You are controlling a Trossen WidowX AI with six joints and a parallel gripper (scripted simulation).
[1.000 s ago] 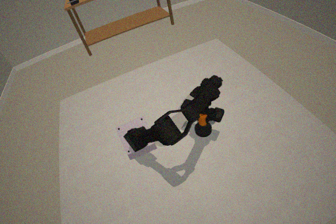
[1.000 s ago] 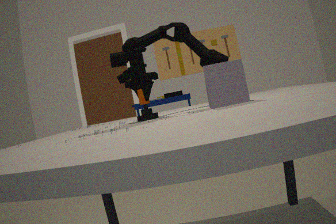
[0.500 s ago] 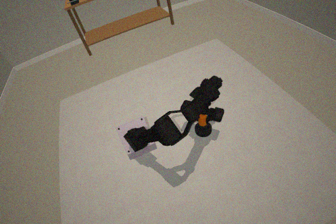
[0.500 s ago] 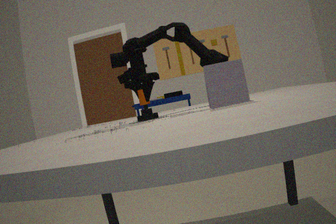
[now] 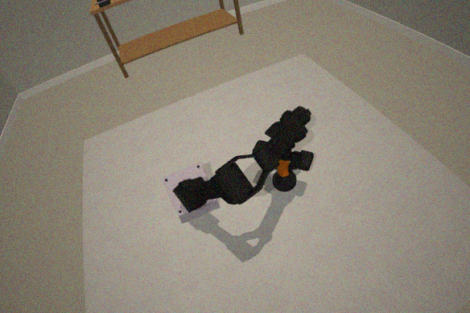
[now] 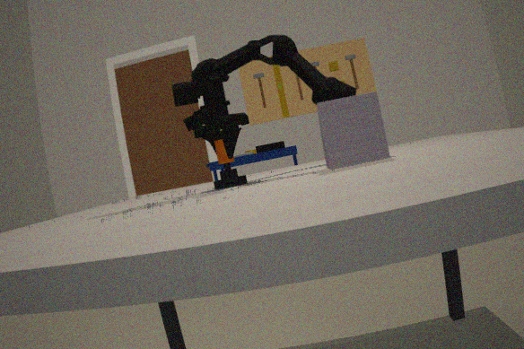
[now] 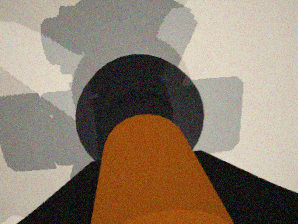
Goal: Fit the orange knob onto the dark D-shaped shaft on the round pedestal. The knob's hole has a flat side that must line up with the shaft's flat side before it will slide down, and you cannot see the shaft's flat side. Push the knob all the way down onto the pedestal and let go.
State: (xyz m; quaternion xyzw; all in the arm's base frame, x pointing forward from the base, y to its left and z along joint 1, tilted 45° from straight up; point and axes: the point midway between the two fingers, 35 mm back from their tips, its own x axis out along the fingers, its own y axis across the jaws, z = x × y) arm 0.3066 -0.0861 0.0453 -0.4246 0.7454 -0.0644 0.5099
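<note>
Right now my gripper tip is 2 cm below the orange knob. Also, from my gripper tip: round pedestal 4 cm below.
</note>
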